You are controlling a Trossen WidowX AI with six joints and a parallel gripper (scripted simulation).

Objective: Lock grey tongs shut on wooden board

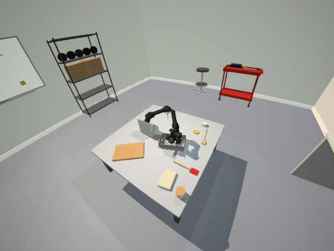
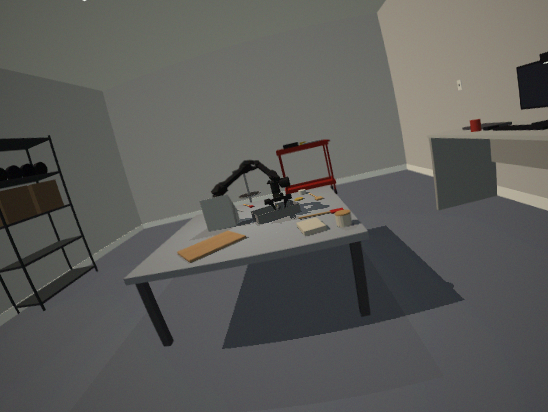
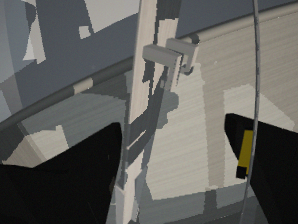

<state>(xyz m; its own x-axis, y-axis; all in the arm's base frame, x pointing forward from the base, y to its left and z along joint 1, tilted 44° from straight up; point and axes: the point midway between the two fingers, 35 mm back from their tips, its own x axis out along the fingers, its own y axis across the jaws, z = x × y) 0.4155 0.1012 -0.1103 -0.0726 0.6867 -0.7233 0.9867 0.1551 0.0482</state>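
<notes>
My gripper tip is 5 cm past the grey roasting tin and 4 cm to the right of it. Also, from my gripper tip: cream block (38 cm to the right, 20 cm ahead, 2 cm below); then red spatula (30 cm ahead, 17 cm to the right, 2 cm below); then yellow disc (37 cm to the left, 10 cm ahead, 2 cm below).
</notes>
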